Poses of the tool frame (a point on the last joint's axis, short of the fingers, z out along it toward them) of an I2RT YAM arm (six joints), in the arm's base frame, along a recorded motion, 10 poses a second.
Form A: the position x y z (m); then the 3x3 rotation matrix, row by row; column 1 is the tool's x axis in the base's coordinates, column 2 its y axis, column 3 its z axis. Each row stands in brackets.
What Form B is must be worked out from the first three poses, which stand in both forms.
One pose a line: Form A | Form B
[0.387 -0.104 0.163], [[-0.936 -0.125 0.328], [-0.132 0.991 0.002], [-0.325 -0.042 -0.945]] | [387 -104 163], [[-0.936 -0.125 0.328], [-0.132 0.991 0.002], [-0.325 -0.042 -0.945]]
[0.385 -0.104 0.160], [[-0.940 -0.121 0.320], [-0.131 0.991 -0.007], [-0.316 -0.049 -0.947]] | [385 -104 160], [[-0.940 -0.121 0.320], [-0.131 0.991 -0.007], [-0.316 -0.049 -0.947]]
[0.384 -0.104 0.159], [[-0.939 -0.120 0.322], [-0.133 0.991 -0.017], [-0.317 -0.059 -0.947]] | [384 -104 159], [[-0.939 -0.120 0.322], [-0.133 0.991 -0.017], [-0.317 -0.059 -0.947]]
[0.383 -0.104 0.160], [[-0.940 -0.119 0.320], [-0.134 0.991 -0.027], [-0.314 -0.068 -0.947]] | [383 -104 160], [[-0.940 -0.119 0.320], [-0.134 0.991 -0.027], [-0.314 -0.068 -0.947]]
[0.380 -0.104 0.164], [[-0.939 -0.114 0.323], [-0.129 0.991 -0.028], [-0.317 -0.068 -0.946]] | [380 -104 164], [[-0.939 -0.114 0.323], [-0.129 0.991 -0.028], [-0.317 -0.068 -0.946]]
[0.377 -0.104 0.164], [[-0.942 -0.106 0.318], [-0.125 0.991 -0.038], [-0.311 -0.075 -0.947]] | [377 -104 164], [[-0.942 -0.106 0.318], [-0.125 0.991 -0.038], [-0.311 -0.075 -0.947]]
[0.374 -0.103 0.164], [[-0.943 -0.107 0.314], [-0.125 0.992 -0.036], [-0.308 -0.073 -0.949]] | [374 -103 164], [[-0.943 -0.107 0.314], [-0.125 0.992 -0.036], [-0.308 -0.073 -0.949]]
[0.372 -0.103 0.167], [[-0.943 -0.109 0.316], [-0.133 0.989 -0.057], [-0.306 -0.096 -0.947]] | [372 -103 167], [[-0.943 -0.109 0.316], [-0.133 0.989 -0.057], [-0.306 -0.096 -0.947]]
